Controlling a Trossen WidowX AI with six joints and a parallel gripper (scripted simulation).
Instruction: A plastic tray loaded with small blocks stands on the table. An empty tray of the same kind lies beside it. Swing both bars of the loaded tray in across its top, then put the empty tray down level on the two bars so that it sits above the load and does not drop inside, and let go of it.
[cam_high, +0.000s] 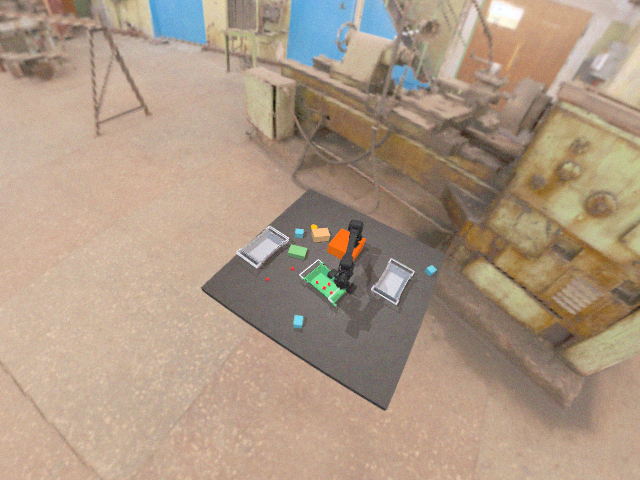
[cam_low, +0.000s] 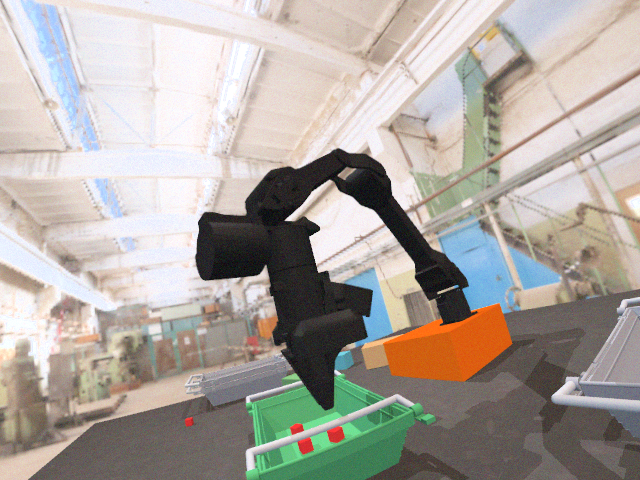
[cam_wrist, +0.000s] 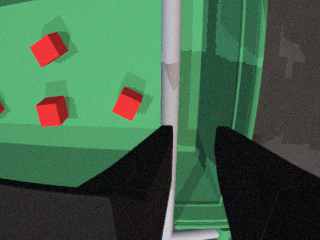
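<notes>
The grey tray lies 300 mm behind my gripper tip, 260 mm to the left of it and 40 mm below it. From my gripper tip the other things lie so: tan block: 360 mm behind, 370 mm to the right, 60 mm below; then green block: 120 mm behind, 410 mm to the right, 70 mm below.
</notes>
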